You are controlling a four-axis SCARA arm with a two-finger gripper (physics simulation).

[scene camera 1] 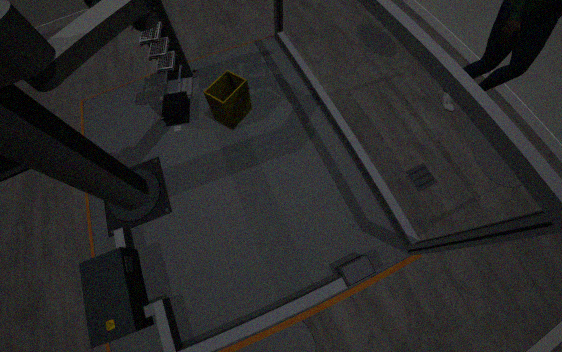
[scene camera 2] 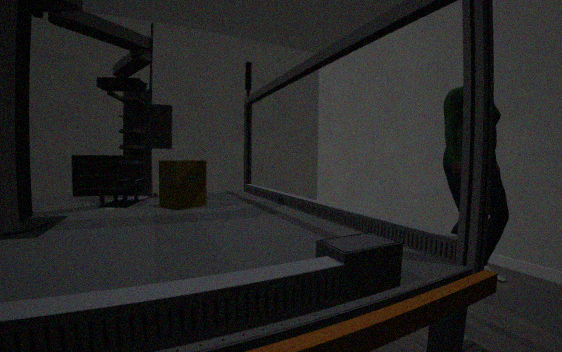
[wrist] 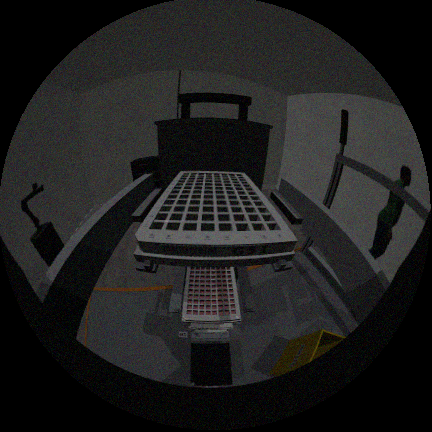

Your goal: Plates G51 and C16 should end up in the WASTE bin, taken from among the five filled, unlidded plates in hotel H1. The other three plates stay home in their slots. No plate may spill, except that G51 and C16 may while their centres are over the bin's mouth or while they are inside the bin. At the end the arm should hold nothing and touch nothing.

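Places are measured from the arm's base along level axes (x right, y back, z down), in metres.
Pixels of known places: gripper, fingertip midpoint: (wrist: 217, 182); arm's base, origin of the base link: (scene camera 1: 136, 195).
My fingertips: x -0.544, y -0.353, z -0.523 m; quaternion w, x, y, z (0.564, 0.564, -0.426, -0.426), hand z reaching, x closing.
Ahead of a thing's pixels: the offset from my fingertips to its top centre. "spot": to the spot under its first point.
Hotel H1 @[spot: dx -0.058, dy +0.000, dz +0.058 m] (scene camera 2: 134, 112) (wrist: 215, 145) is a dark upright rack with shelves. In the wrist view a pale gridded plate @[dx +0.006, dy +0.006, dz +0.003 m] (wrist: 216, 210) sits high in front of its back panel. A lower plate @[dx +0.006, dy +0.006, dz +0.159 m] (wrist: 211, 295) shows reddish wells, with edges of more plates beneath. Three pale plates show in scene camera 1: the top one (scene camera 1: 150, 34), a middle one @[dx +0.006, dy +0.006, dz +0.238 m] (scene camera 1: 158, 47) and a lower one @[dx +0.006, dy +0.006, dz +0.316 m] (scene camera 1: 166, 60). Plate names are not readable. My gripper (wrist: 217, 182) is open, its pads on either side of the high plate with gaps visible. The yellow WASTE bin @[dx +0.312, dy -0.215, dz +0.310 m] (scene camera 1: 231, 107) (scene camera 2: 182, 184) (wrist: 300, 352) stands beside the hotel.
A black block @[dx +0.173, dy +0.051, dz +0.440 m] (scene camera 1: 175, 107) (wrist: 211, 362) stands in front of the hotel, near the bin. A dark cabinet @[spot: dx +0.952, dy +0.447, dz +0.396 m] (scene camera 1: 112, 295) stands by the arm's base. A guard frame (scene camera 1: 345, 130) (scene camera 2: 350, 47) runs along one side. A person (scene camera 1: 505, 45) (scene camera 2: 452, 130) (wrist: 392, 215) is beyond it.
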